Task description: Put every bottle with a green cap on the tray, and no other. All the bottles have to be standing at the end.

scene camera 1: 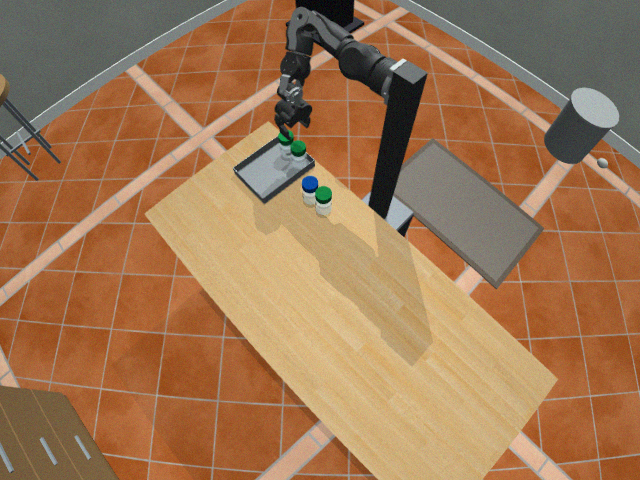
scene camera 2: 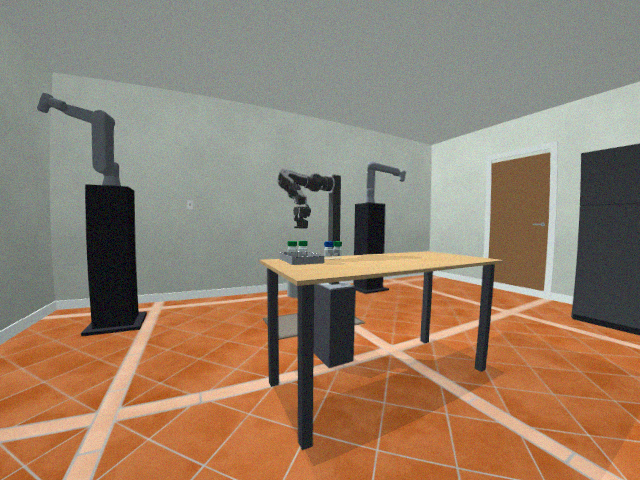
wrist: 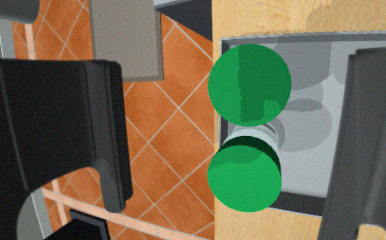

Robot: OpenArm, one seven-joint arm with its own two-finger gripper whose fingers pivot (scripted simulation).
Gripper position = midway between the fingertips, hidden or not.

Note:
In view: the gripper (scene camera 1: 293,129), a tray (scene camera 1: 265,169), a green-capped bottle (wrist: 245,173), a green-capped bottle (wrist: 249,85) and a black post (scene camera 1: 408,81).
The tray also shows in the wrist view (wrist: 307,127). The gripper shows as well in the wrist view (wrist: 213,146). The black post also shows in scene camera 2 (scene camera 2: 334,198).

